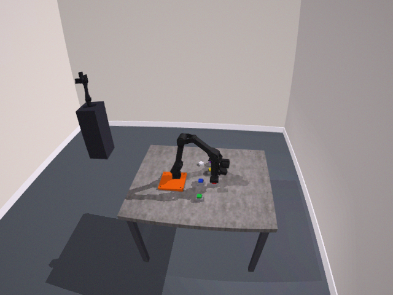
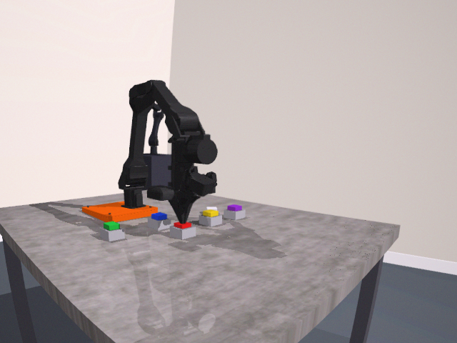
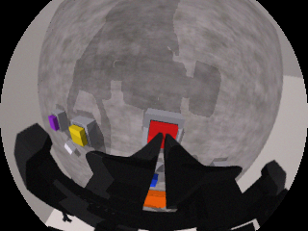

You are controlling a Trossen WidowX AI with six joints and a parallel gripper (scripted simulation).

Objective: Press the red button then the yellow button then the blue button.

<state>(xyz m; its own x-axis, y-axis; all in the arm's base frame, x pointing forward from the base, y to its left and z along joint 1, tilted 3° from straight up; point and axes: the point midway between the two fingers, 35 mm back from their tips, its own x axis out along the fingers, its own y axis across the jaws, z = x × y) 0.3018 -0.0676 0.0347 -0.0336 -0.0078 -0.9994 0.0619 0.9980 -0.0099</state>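
Right now the red button is 1 cm below my gripper tip. The rest, counted from my gripper tip: green button: 11 cm behind, 15 cm to the right; blue button: 11 cm behind, 1 cm to the left; yellow button: 3 cm behind, 15 cm to the left.
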